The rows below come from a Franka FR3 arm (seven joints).
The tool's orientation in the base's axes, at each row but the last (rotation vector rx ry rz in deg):
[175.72, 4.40, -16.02]
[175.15, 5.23, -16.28]
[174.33, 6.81, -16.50]
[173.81, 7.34, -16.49]
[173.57, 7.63, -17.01]
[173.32, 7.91, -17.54]
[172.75, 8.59, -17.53]
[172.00, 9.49, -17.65]
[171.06, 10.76, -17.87]
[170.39, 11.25, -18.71]
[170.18, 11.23, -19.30]
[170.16, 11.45, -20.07]
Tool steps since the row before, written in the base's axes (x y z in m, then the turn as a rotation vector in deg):
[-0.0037, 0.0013, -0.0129, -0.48, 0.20, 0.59]
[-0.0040, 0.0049, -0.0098, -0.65, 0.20, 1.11]
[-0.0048, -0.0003, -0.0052, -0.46, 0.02, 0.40]
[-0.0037, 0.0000, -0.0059, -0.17, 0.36, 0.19]
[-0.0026, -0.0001, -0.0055, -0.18, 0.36, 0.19]
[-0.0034, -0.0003, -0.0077, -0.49, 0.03, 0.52]
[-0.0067, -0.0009, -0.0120, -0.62, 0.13, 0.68]
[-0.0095, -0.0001, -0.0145, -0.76, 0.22, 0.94]
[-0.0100, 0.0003, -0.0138, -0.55, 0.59, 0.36]
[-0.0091, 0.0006, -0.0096, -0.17, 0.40, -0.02]
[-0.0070, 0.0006, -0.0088, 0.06, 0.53, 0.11]
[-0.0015, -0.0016, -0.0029, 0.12, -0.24, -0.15]
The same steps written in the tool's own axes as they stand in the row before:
[-0.0012, -0.0022, 0.0132, -0.57, -0.19, -0.51]
[-0.0018, -0.0058, 0.0100, -0.83, -0.17, -0.99]
[-0.0037, -0.0005, 0.0060, -0.53, -0.03, -0.31]
[-0.0025, -0.0008, 0.0064, -0.18, -0.36, -0.19]
[-0.0015, -0.0006, 0.0059, -0.19, -0.36, -0.19]
[-0.0018, -0.0007, 0.0082, -0.58, -0.03, -0.41]
[-0.0041, -0.0010, 0.0131, -0.73, -0.13, -0.56]
[-0.0062, -0.0026, 0.0160, -0.91, -0.21, -0.79]
[-0.0067, -0.0033, 0.0153, -0.55, -0.61, -0.33]
[-0.0066, -0.0031, 0.0111, -0.11, -0.42, -0.01]
[-0.0047, -0.0027, 0.0099, 0.09, -0.50, -0.20]
[-0.0009, 0.0010, 0.0034, 0.12, 0.23, 0.16]

